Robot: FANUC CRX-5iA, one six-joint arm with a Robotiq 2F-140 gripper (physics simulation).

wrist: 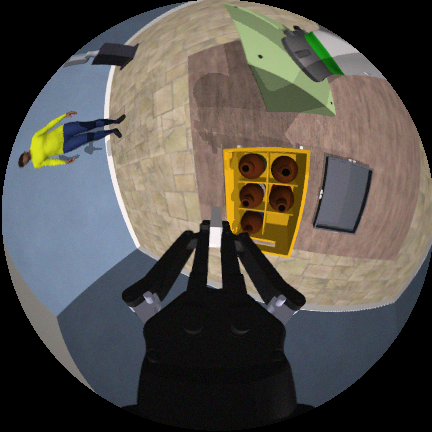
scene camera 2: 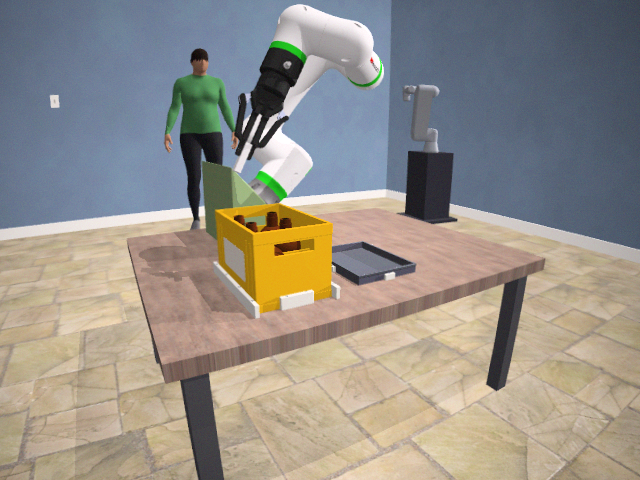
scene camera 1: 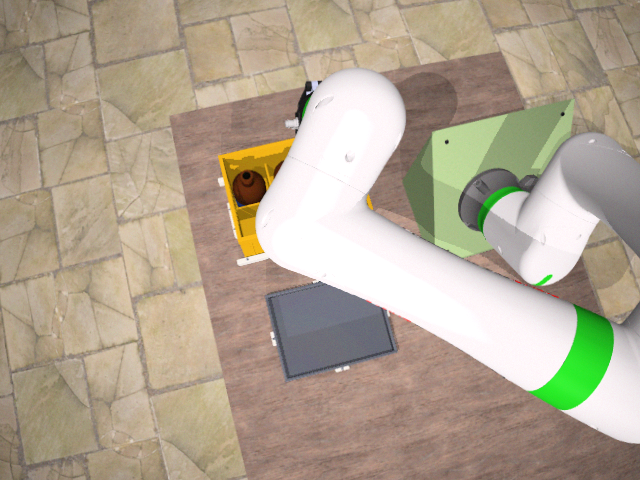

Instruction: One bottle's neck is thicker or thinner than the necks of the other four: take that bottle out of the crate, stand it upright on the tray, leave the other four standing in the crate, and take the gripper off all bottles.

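Frame: origin at the arm's base, x left, y back, z up, level; millimetres.
Where they show: gripper, fingertip midpoint: (wrist: 215, 214) (scene camera 2: 236, 171); arm's base at its link origin: (wrist: 302, 58) (scene camera 2: 256, 202) (scene camera 1: 488, 199).
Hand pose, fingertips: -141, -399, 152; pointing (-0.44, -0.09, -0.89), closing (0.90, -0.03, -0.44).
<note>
Things, the pixels of their top centre, and the offset from my fingertips, as dx, dy, dz. "*": a spot on its surface instead.
- yellow crate at its top centre: (scene camera 1: 294, 181) (scene camera 2: 268, 216) (wrist: 262, 208) +71, -16, -107
- dark tray at a spot on its surface: (scene camera 1: 330, 330) (wrist: 346, 199) * +364, +28, -277
The yellow crate (scene camera 1: 253, 249) (scene camera 2: 294, 271) (wrist: 229, 185) stands on the table. In the wrist view, brown bottles stand in it: two at the top (wrist: 251, 166) (wrist: 284, 168), two in the middle (wrist: 251, 196) (wrist: 281, 199), one at the lower left (wrist: 251, 222). The lower right compartment is empty. I cannot tell which neck differs. The dark tray (scene camera 1: 330, 330) (scene camera 2: 373, 259) (wrist: 345, 195) is empty beside the crate. My gripper (scene camera 2: 238, 168) (wrist: 215, 214) is shut on nothing, above the crate and touching no bottle; in scene camera 1 the arm mostly hides it.
A green angular panel (scene camera 1: 454, 155) (scene camera 2: 210, 201) (wrist: 285, 75) stands on the table near the arm's base. White blocks (scene camera 2: 297, 299) sit around the crate's foot. A person (scene camera 2: 201, 105) (wrist: 49, 142) stands beyond the table. Another robot (scene camera 2: 423, 111) stands on a dark pedestal (scene camera 2: 429, 186).
</note>
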